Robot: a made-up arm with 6 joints.
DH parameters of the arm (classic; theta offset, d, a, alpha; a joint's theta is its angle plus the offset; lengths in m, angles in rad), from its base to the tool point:
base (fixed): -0.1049 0 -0.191 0
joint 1: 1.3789 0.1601 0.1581 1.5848
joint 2: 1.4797 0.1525 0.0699 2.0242
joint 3: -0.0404 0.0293 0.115 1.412
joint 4: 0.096 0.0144 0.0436 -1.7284
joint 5: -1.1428 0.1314 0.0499 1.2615
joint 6: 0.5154 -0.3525 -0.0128 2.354
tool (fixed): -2.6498 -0.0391 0 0
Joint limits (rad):
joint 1: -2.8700..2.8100
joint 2: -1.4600..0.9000
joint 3: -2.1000..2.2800
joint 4: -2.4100..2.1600
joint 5: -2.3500..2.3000
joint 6: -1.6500..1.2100
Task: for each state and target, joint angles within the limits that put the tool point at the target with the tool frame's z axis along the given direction. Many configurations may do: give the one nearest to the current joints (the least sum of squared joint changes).
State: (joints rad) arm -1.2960 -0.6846 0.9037 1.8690 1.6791 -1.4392
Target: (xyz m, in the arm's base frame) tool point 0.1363 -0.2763 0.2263 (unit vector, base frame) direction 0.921 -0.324 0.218
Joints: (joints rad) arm -0.6837 -1.1457 1.1688 1.7758 2.1537 -1.1555
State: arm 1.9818 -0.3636 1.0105 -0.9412 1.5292 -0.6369
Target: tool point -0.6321 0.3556 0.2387 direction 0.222 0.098 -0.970
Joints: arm 2.1301 -0.2055 0.2126 -1.3922 1.5004 -0.7628
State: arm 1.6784 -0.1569 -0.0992 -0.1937 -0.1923 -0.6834
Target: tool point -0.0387 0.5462 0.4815 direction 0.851 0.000 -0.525
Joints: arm 1.2785 0.2585 0.6169 -0.5458 0.3449 -0.9851
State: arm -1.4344 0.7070 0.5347 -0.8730 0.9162 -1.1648
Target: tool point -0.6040 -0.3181 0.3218 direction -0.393 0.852 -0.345
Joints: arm -2.2692 0.0348 0.9236 -1.2087 0.2239 -0.4581
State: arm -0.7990 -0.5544 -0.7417 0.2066 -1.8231 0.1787
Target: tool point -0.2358 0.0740 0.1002 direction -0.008 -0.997 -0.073
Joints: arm -0.2002 -1.2186 -0.9126 0.1955 -2.3149 1.0030
